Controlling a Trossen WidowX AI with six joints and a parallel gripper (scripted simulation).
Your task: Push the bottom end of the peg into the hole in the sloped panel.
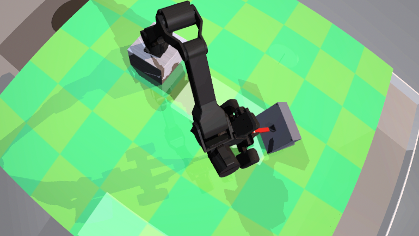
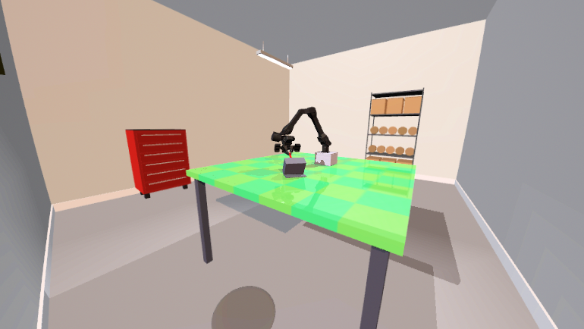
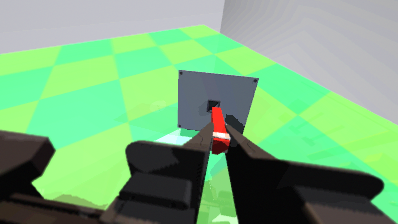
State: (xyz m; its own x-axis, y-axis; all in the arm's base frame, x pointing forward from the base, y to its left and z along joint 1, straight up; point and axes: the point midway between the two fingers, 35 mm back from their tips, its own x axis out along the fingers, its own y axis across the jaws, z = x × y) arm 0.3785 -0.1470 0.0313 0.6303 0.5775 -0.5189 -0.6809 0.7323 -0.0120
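My gripper tip is now 70 mm short of the panel, 60 mm to the right of it and 60 mm above it. Round my gripper tip: red peg: 10 mm behind.
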